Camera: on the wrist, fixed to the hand. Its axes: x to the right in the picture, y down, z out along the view.
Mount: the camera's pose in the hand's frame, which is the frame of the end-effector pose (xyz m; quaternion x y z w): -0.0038 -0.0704 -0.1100 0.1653 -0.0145 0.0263 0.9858
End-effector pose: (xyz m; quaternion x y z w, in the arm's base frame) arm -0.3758 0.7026 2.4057 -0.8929 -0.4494 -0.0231 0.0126
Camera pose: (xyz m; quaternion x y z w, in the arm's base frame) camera -0.4379 0.7367 2.5155 -0.8903 -0.4235 0.0648 0.1541
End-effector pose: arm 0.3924 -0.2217 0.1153 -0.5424 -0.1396 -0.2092 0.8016
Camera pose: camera 0.3545 -0.3459 0.1297 -0.4089 -0.1696 -0.1542 0.8833
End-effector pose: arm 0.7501 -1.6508 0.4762 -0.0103 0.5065 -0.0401 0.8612
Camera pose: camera 0.6481 -1.7181 0.4301 0.1449 0.4805 -0.1005 0.8591
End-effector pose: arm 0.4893 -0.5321 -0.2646 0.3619 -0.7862 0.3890 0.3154
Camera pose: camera 0.5723 -0.4691 -0.1857 0.3939 -0.7249 0.5165 0.2295
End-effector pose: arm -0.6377 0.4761 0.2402 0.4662 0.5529 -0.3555 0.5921
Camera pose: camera -0.7397 0.5577 0.2378 0.5668 0.4654 -0.4330 0.5240
